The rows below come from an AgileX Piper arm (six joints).
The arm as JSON. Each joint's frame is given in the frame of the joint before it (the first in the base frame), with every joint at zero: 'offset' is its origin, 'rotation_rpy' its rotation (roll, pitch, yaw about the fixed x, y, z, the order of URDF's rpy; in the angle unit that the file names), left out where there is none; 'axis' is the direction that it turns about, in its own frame. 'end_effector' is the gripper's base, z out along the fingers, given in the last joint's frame.
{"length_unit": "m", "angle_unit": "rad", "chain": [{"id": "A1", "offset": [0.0, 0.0, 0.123], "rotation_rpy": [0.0, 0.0, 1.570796], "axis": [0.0, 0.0, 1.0]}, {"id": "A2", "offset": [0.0, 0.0, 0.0], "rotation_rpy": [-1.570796, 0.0, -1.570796], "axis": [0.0, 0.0, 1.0]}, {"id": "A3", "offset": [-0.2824, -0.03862, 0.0], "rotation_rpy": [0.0, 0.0, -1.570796], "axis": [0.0, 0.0, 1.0]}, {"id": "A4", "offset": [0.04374, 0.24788, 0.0], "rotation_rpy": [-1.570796, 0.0, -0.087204], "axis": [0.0, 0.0, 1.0]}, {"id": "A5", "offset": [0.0, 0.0, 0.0], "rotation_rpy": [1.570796, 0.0, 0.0], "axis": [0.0, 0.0, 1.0]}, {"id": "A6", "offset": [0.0, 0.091, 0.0], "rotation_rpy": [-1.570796, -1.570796, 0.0], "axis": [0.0, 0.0, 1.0]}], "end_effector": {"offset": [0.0, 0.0, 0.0], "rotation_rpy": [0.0, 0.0, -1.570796]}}
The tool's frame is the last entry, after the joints.
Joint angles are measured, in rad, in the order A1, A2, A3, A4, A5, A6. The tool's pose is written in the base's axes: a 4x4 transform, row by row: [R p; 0 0 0 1], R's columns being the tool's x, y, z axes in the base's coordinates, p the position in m. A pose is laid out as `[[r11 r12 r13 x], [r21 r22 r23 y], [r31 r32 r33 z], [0 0 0 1]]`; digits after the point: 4 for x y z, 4 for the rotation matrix.
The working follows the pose.
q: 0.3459, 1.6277, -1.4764, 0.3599, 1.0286, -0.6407
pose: [[-0.5404 -0.7723 0.3339 0.3185], [-0.6346 0.6347 0.4410 0.1440], [-0.5525 0.0265 -0.8331 0.3328], [0 0 0 1]]
Where each joint sits with the arm in this pose, in the base's axes (m; each line is computed from the numbers above, not from the rounded line before):
A1: 0.0000 0.0000 0.1230
A2: 0.0000 0.0000 0.1230
A3: 0.0514 0.0185 0.4027
A4: 0.2881 0.1038 0.4086
A5: 0.2881 0.1038 0.4086
A6: 0.3185 0.1440 0.3328
the tool: 0.3185 0.1440 0.3328

